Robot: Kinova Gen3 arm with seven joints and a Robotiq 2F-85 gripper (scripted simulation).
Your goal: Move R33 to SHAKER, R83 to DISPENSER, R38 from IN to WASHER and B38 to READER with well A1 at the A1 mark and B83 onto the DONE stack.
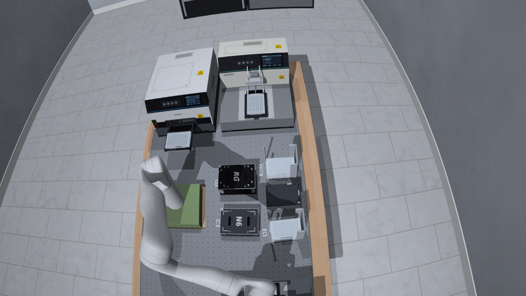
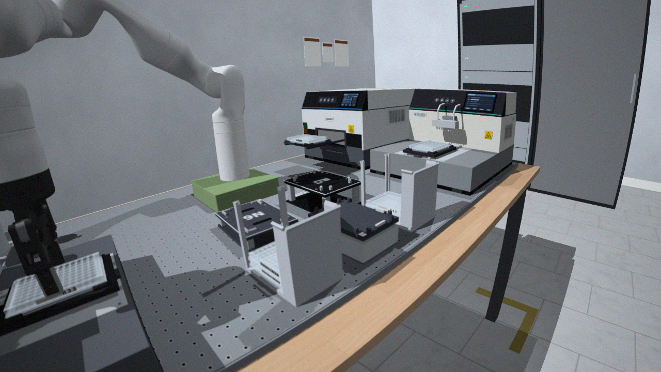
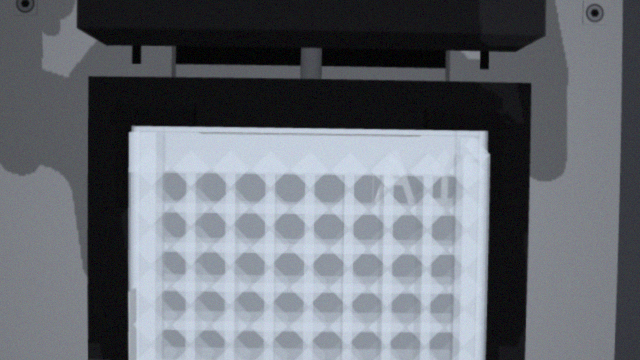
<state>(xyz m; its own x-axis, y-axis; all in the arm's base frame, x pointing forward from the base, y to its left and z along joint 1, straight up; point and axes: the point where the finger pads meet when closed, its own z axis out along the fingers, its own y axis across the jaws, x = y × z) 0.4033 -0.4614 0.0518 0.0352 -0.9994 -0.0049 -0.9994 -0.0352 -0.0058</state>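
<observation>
The plate R33 lies 10 mm below my hand. Round my hand: RG nest (570 mm to the left, 120 mm behind, 40 mm below); plate R38 (330 mm to the left, 80 mm ahead, 70 mm below); dispenser head (90 mm to the right, 20 mm above).
</observation>
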